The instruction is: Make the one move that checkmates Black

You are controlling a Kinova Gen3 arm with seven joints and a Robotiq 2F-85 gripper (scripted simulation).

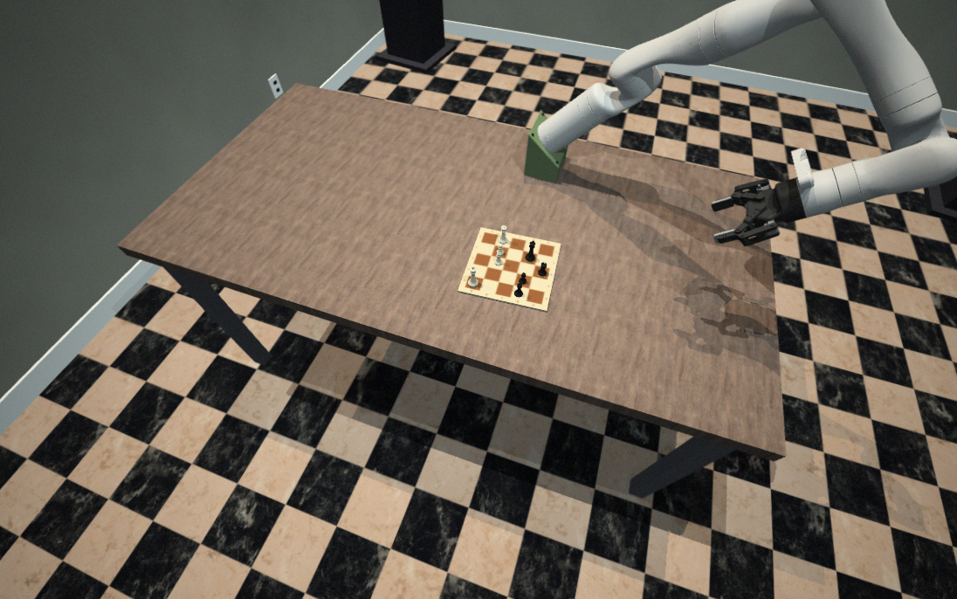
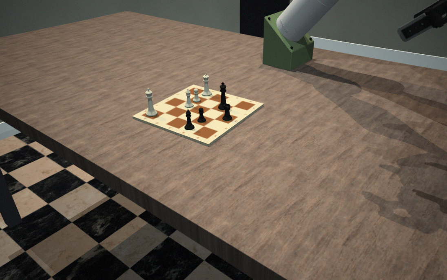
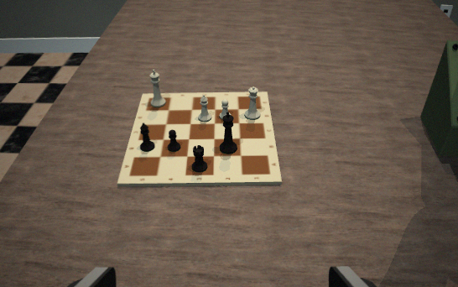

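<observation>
Right now my hand is 440 mm to the left of the white queen, 210 mm above it and 50 mm short of it. From my hand the other things lie so: black king: 350 mm to the right, 200 mm below, 70 mm ahead; then chessboard: 380 mm to the right, 230 mm below, 120 mm ahead; then black pawn: 340 mm to the right, 220 mm below, 150 mm ahead.
</observation>
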